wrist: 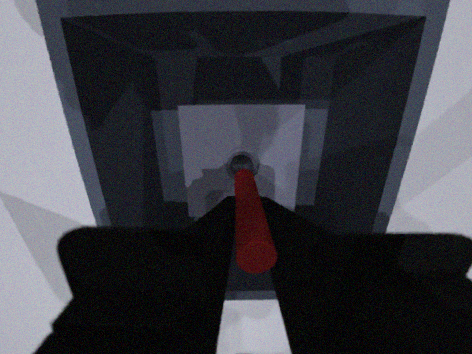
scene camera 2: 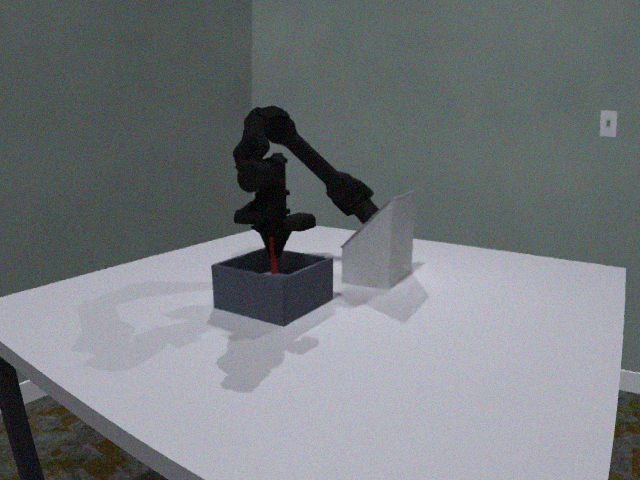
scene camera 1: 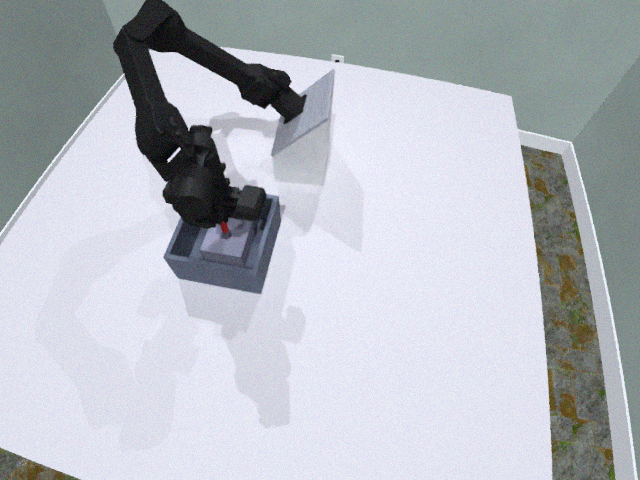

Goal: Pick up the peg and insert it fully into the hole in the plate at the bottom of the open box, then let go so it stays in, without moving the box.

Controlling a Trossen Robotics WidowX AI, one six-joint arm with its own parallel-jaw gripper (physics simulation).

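Frame: origin at the arm's base, x right, y ahead, z up, level; millimetres.
Seen in the pictures: gripper, fingertip midpoint: point(wrist: 246, 204) point(scene camera 2: 274, 257); arm's base, origin of the base link: point(scene camera 2: 375, 222) point(scene camera 1: 295, 109).
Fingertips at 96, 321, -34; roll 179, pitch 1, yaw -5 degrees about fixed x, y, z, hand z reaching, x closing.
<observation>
Offsets run from my fingertips to a thing's top centre, as dx, dy, dz. Level surfaces: height alone.
The red peg {+0, +4, +47} point(scene camera 1: 224, 228) point(scene camera 2: 273, 258) point(wrist: 252, 220) is held between the fingertips of my gripper point(scene camera 2: 274, 249) point(wrist: 246, 204), over the inside of the open blue-grey box {-1, +8, -6} point(scene camera 1: 217, 277) point(scene camera 2: 248, 294) point(wrist: 417, 100). My gripper is shut on the peg. The pale square plate {-1, +8, -44} point(scene camera 1: 222, 249) point(wrist: 210, 130) lies in the box, with a round dark hole point(wrist: 242, 161) in its middle. In the wrist view the peg's whole far end shows and overlaps the hole's near edge. Its exact height above the plate is hard to tell. The box wall hides the plate in scene camera 2.
A grey block with a sloped top point(scene camera 1: 299, 165) point(scene camera 2: 364, 260) stands near the arm's base, behind and to the right of the box. The box walls rise around the fingers. The arm's shadows fall across the white table {dz -104} point(scene camera 1: 413, 310) point(scene camera 2: 439, 361).
</observation>
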